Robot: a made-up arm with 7 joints.
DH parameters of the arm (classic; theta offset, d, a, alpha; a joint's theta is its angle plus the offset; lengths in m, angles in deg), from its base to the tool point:
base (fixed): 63.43 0 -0.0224 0
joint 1: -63.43 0.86 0.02 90
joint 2: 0 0.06 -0.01 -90
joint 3: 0 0.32 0 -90
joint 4: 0 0.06 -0.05 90
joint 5: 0 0.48 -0.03 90
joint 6: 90 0.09 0.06 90
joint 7: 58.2 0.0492 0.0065 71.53
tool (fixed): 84.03 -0.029 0 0
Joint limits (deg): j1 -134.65..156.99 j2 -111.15..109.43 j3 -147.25..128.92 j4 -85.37..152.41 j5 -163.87..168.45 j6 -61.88..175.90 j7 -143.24..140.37
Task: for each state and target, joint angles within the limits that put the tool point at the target. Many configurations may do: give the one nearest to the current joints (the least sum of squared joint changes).
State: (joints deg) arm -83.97 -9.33 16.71 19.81 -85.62 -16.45 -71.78
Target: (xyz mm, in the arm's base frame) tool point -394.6 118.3 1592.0
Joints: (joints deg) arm -59.19 3.43 36.62 -21.87 -82.01 -24.92 -69.50
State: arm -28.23 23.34 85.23 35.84 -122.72 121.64 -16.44
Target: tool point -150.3 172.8 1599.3
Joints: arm -15.47 -1.45 93.13 38.17 -129.14 146.29 -22.59
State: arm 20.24 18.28 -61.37 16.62 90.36 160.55 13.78
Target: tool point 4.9 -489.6 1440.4
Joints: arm 35.75 31.37 -74.35 39.41 90.34 156.44 13.06
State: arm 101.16 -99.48 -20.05 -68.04 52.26 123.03 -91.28
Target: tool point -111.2 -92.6 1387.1
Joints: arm 109.76 -53.96 -33.35 -85.37 33.00 124.21 -94.65
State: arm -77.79 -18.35 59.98 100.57 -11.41 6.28 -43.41
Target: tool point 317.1 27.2 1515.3
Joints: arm -66.23 19.14 59.06 68.26 -17.03 6.41 -41.19
